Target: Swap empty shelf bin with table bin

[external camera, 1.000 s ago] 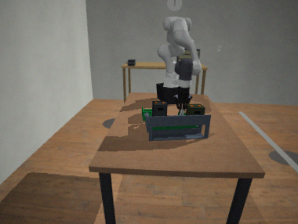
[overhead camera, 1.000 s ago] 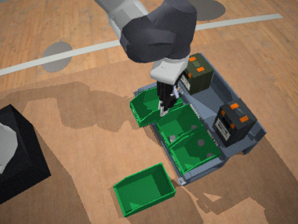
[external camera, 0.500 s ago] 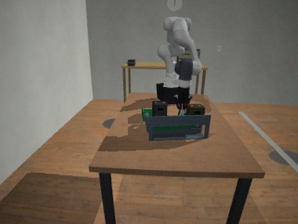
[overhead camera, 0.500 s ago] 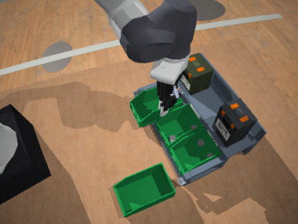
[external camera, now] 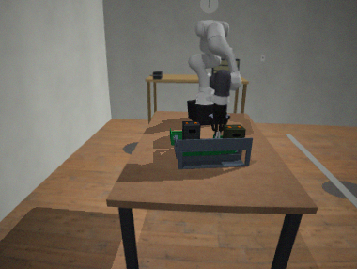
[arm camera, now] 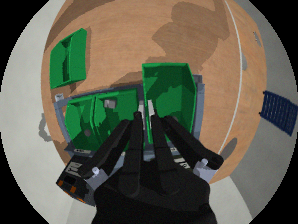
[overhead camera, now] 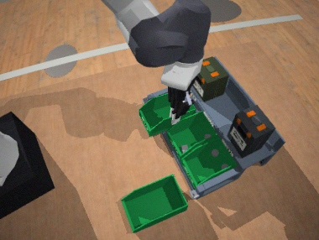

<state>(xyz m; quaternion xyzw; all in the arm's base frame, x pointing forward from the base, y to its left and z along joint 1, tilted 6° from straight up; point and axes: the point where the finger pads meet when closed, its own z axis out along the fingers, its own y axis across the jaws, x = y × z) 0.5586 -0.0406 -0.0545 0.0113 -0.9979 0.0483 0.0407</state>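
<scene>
The olive box is 140 mm ahead of my hand, 60 mm above it and 50 mm to the left of it. Round my hand: dark box: 180 mm to the right, 150 mm ahead, 70 mm above.
</scene>
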